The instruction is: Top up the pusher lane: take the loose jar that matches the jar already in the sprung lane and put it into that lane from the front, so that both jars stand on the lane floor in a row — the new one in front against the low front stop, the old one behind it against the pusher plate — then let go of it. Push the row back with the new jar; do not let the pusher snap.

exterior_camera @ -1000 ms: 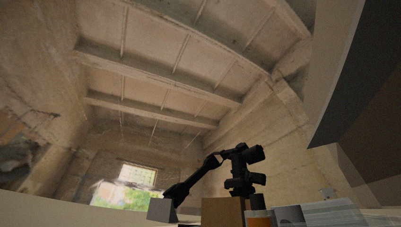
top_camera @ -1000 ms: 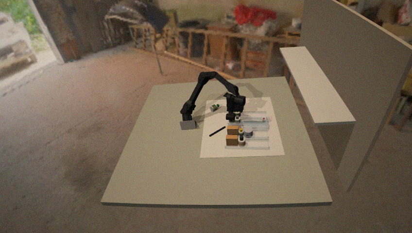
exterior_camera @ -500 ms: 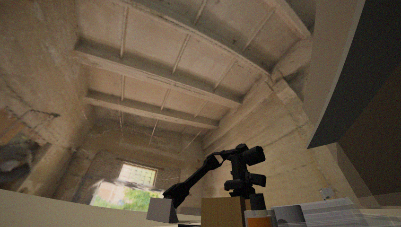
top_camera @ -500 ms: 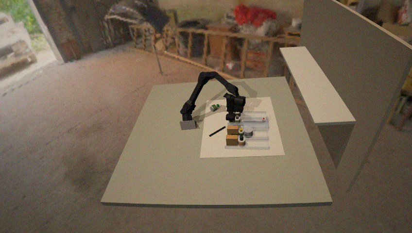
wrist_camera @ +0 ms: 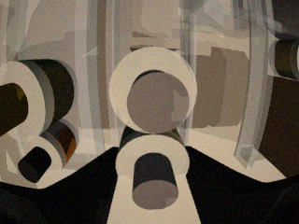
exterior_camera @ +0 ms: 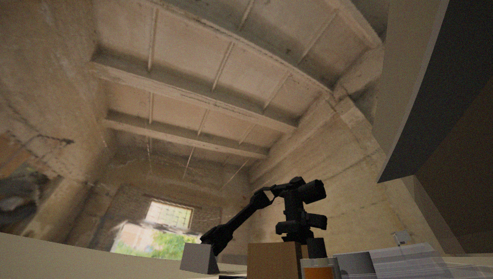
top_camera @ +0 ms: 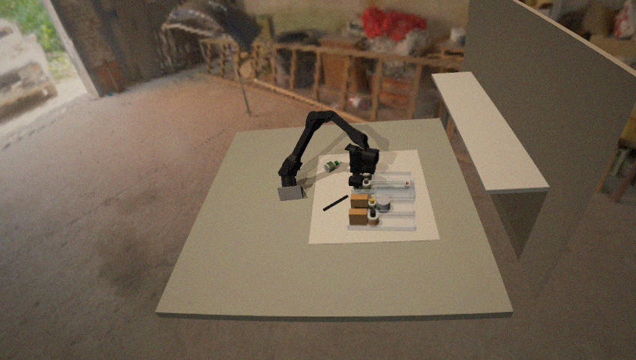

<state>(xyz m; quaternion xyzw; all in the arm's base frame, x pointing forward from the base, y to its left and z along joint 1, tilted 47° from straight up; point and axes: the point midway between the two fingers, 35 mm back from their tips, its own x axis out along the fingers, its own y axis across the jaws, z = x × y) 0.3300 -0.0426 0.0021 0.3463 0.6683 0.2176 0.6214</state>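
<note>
Now: the black stick 110 mm behind my gripper tip, 80 mm to the right of it and 30 mm below it. From my gripper tip the other things lie so: pusher lane: 140 mm ahead, 50 mm to the right, 10 mm below; then grey cylinder: 100 mm ahead, 150 mm to the right; then shelf: 500 mm ahead, 60 mm to the right, 340 mm above.
</note>
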